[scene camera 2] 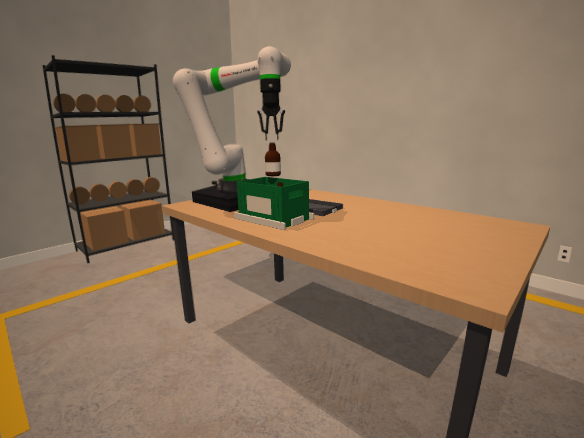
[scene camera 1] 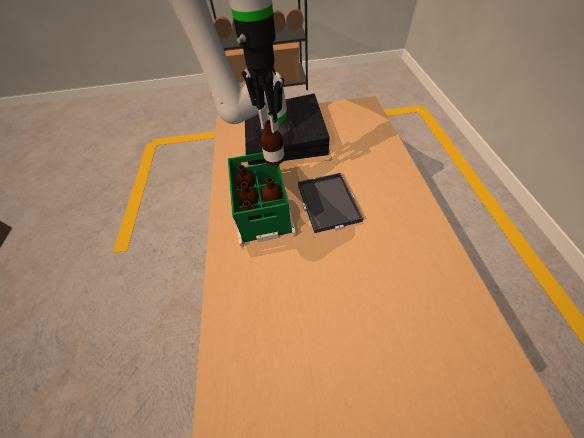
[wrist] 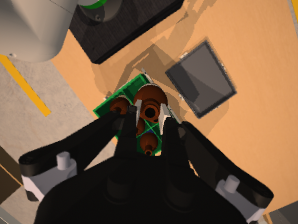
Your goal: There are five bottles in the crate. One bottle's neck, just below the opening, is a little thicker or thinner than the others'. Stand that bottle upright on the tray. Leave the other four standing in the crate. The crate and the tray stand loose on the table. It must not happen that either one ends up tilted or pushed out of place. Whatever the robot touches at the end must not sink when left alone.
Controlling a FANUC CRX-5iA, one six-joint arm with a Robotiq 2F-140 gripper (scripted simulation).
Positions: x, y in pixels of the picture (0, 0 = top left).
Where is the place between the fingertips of my gripper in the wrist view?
At 150, 109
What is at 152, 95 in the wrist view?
A glass bottle.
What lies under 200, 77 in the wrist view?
A dark tray.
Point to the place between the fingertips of my gripper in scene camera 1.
270, 128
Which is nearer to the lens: the glass bottle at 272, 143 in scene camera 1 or the dark tray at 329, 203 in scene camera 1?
The glass bottle.
